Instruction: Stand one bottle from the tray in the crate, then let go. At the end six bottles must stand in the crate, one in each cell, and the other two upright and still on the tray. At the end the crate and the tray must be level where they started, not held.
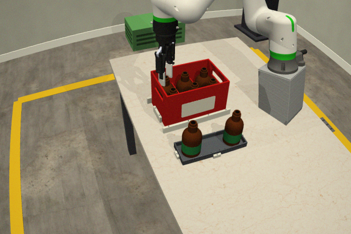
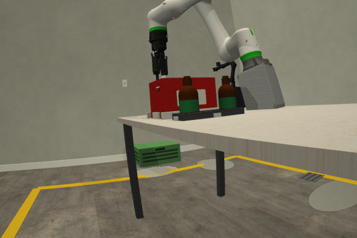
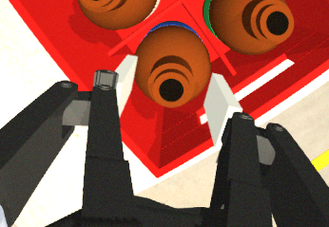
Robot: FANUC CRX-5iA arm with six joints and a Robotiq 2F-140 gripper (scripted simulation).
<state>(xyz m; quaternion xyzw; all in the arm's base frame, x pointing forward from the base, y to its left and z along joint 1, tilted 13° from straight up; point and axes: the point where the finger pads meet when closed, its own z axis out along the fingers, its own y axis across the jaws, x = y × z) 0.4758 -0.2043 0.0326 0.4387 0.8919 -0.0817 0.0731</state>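
Now: hand 9 cm above the glass bottle. From my hand the other things lie so: grey tray (29 cm to the left, 16 cm below, 6 cm behind); then red crate (9 cm below, 8 cm behind, 5 cm to the left).
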